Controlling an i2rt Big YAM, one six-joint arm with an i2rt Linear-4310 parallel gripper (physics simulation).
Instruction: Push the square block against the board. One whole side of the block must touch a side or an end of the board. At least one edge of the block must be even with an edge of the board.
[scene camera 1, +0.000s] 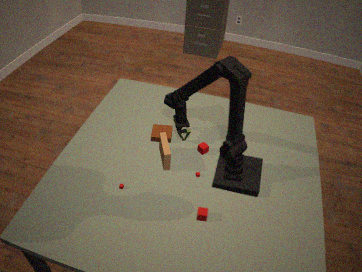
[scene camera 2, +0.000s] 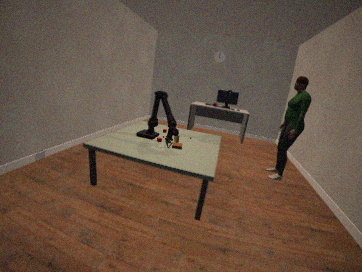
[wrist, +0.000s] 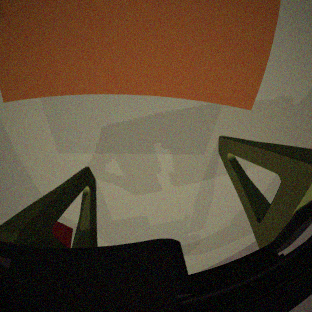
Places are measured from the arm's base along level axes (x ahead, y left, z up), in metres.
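Pixels of known places: gripper, between the fingertips: (scene camera 1: 181, 134) (scene camera 2: 167, 146) (wrist: 155, 158); arm's base, origin of its link: (scene camera 1: 233, 170) (scene camera 2: 150, 133).
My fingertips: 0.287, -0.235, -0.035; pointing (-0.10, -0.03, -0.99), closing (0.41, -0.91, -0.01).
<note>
Ahead of a thing's pixels: the offset from my fingertips to its top centre, as dx, dy, dz.
The square block @[+0.103, +0.034, +0.030] (scene camera 1: 162, 131) (scene camera 2: 177, 146) (wrist: 135, 50) is orange-brown and lies flat on the table. In the wrist view it is large at the top, partly cut off. The board @[+0.051, +0.200, +0.103] (scene camera 1: 166, 154) (scene camera 2: 176, 139) is light wood and stands on its long narrow edge. In scene camera 1 its far end overlaps the block's near edge, so whether they touch cannot be told. The board does not show in the wrist view. My gripper (scene camera 1: 184, 134) (scene camera 2: 169, 144) (wrist: 155, 158) is open and empty, low and beside the block, on its right in scene camera 1.
A red cube @[-0.126, +0.101, +0.039] (scene camera 1: 203, 148) (wrist: 63, 234) lies between the board and the arm's base (scene camera 1: 239, 182). A tiny red cube @[-0.126, +0.272, +0.015] (scene camera 1: 198, 174) lies nearer the front, another tiny one @[+0.197, +0.426, +0.015] (scene camera 1: 121, 186) to the left, and a larger red cube @[-0.177, +0.499, +0.039] (scene camera 1: 202, 214) at the front.
</note>
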